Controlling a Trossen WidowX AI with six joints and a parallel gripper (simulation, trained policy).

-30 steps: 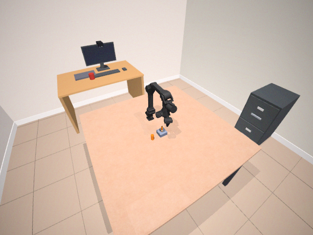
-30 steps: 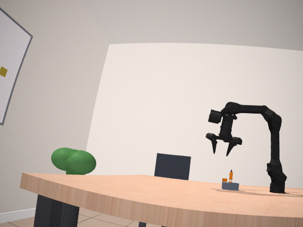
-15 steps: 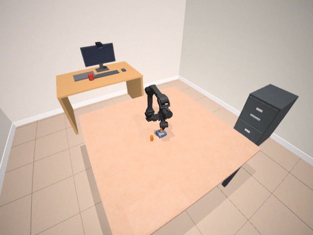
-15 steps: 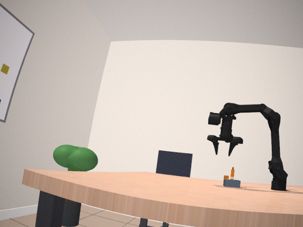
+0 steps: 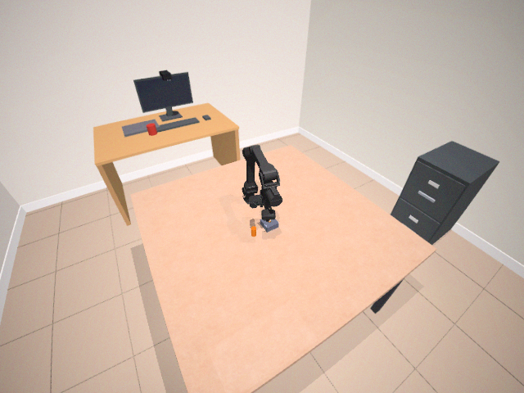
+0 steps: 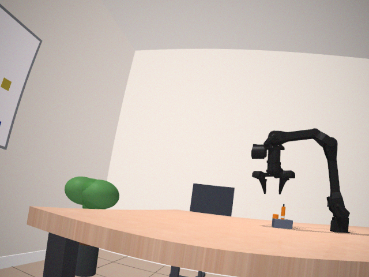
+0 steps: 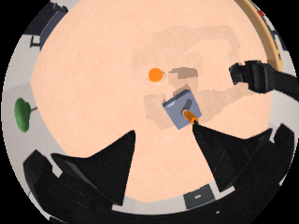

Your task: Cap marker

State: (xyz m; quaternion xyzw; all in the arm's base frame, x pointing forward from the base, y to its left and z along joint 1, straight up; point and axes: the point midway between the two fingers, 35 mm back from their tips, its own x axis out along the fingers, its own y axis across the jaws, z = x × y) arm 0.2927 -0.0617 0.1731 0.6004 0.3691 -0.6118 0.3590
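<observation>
Right now the orange cap is 11 cm below my gripper tip, 6 cm to the right of it and 3 cm behind it. Also, from my gripper tip: marker 6 cm below, 5 cm to the left, 5 cm behind; holder block 12 cm below, 5 cm to the left, 5 cm behind.
</observation>
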